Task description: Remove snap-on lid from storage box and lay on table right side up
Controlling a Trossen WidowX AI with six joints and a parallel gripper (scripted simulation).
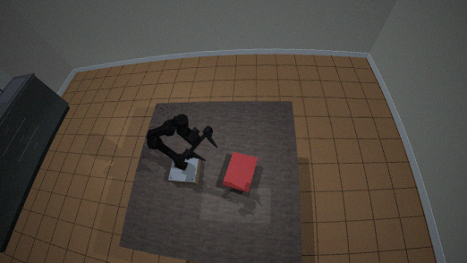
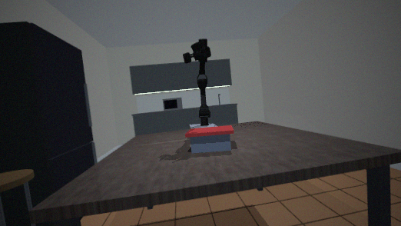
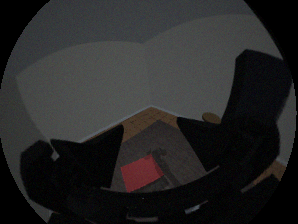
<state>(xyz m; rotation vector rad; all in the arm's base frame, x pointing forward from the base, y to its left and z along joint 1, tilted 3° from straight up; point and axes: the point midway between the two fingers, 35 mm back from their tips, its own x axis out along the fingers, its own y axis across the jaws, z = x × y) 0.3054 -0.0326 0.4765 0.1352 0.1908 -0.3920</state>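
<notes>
Now: the red lid 45 cm below my gripper tip, 9 cm ahead of it and 8 cm to the left of it. From my gripper tip the other things lie so: storage box (50 cm below, 9 cm ahead, 8 cm to the left).
</notes>
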